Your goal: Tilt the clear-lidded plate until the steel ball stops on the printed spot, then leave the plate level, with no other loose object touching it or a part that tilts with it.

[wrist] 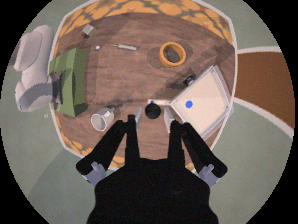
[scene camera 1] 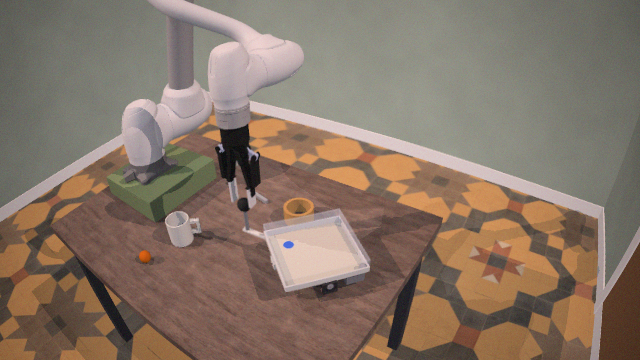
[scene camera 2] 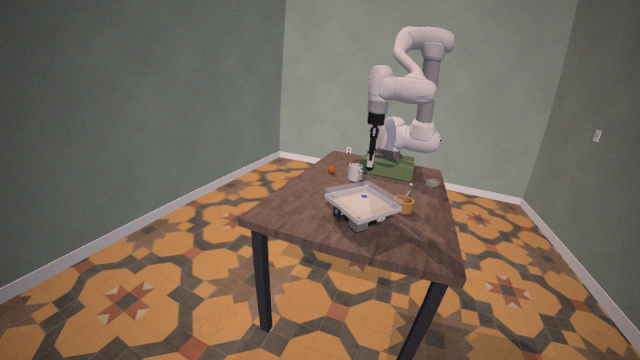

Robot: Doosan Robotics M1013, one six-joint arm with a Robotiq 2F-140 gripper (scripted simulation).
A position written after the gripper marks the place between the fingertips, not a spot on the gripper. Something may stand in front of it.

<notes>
In view: the gripper (scene camera 1: 243, 202), a white mug (scene camera 1: 181, 235) and a clear-lidded plate (scene camera 1: 309, 250).
The gripper shows as well in the wrist view (wrist: 152, 112). The clear-lidded plate also shows in the wrist view (wrist: 206, 104) and in scene camera 2 (scene camera 2: 362, 202).
</notes>
